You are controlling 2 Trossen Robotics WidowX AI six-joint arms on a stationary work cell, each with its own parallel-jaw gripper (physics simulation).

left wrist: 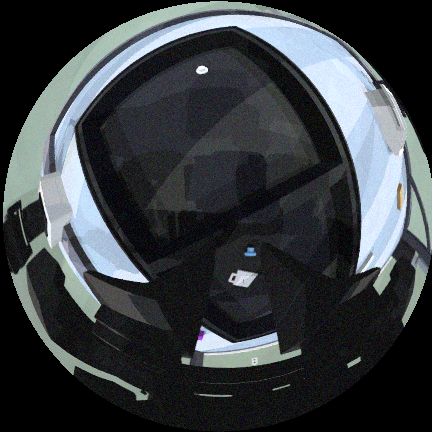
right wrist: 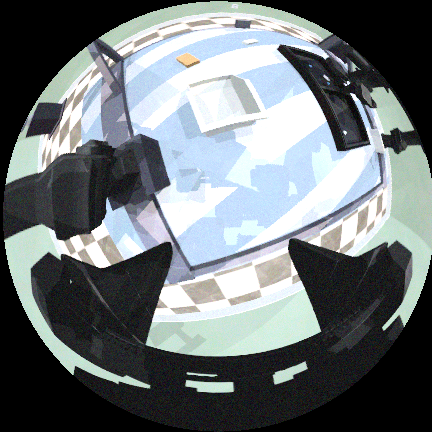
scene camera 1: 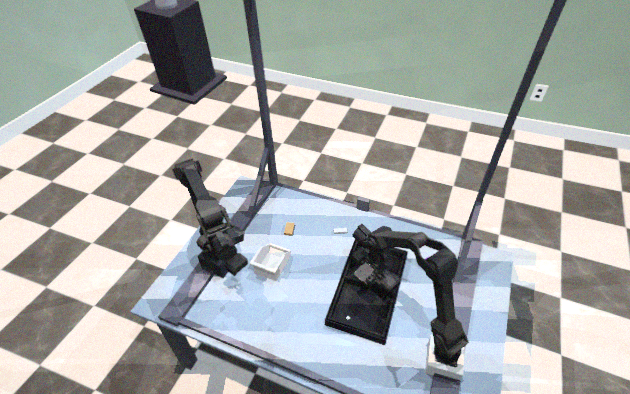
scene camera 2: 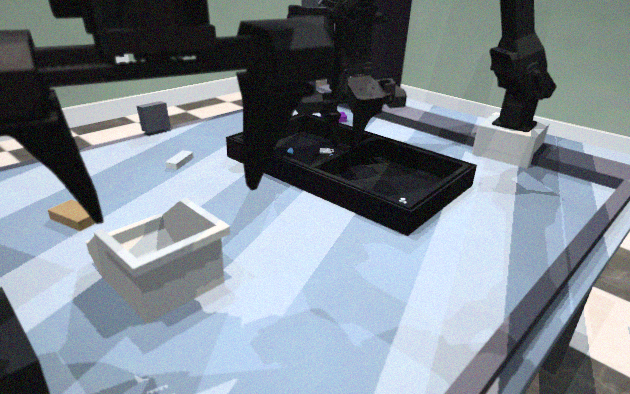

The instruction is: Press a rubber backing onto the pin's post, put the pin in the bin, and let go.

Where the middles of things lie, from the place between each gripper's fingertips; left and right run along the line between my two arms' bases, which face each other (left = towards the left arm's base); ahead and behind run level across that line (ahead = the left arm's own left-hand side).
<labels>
Now: left hand 10 mm short of the black two-compartment tray (scene camera 2: 369, 179), 10 mm to the left of it and 20 mm above it. Round my left hand: white bin (scene camera 2: 156, 265): 80 mm ahead, 390 mm to the right.
Now: the white bin 180 mm behind my right hand, 50 mm to the left of it and 160 mm below it. Round my right hand: black two-compartment tray: 240 mm behind, 420 mm to the left, 170 mm below.
</labels>
